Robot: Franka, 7 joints.
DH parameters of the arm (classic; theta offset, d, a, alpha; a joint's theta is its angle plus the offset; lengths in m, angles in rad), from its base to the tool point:
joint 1: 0 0.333 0 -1.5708
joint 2: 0 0 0 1.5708
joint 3: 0 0.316 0.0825 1.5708
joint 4: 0 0 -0.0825 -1.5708
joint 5: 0 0.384 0 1.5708
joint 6: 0 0 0.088 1.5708
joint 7: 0 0.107 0 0
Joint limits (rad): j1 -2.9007..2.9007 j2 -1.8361..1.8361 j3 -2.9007..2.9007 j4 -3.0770..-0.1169 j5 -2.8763..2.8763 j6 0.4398..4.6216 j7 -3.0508..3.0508
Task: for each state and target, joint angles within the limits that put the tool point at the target. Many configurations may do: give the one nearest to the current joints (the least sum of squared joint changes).
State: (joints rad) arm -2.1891 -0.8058 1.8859 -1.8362 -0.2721 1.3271 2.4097
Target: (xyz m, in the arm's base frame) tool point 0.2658 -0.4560 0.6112
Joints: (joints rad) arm -2.6673 -0.5481 1.4264 -1.6565 -0.3885 1.4654 2.4097
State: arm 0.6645 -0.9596 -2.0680 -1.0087 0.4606 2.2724 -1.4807
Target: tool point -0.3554 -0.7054 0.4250
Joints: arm 0.5140 -1.0039 -2.1561 -1.0924 0.4518 2.2244 -1.4807
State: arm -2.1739 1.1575 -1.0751 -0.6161 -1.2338 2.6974 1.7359
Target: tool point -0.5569 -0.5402 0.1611
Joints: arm -1.8918 1.2593 -0.8712 -1.1716 -1.3379 2.8827 1.7359
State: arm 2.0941 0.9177 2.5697 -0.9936 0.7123 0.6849 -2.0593
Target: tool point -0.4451 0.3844 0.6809
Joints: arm 2.1341 1.4994 2.3715 -0.7029 0.7184 0.7966 -2.0593
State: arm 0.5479 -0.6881 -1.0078 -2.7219 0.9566 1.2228 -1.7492
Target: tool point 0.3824 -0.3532 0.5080
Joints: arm 0.6312 -0.4418 -1.4067 -2.0762 1.0966 1.7490 -1.7492
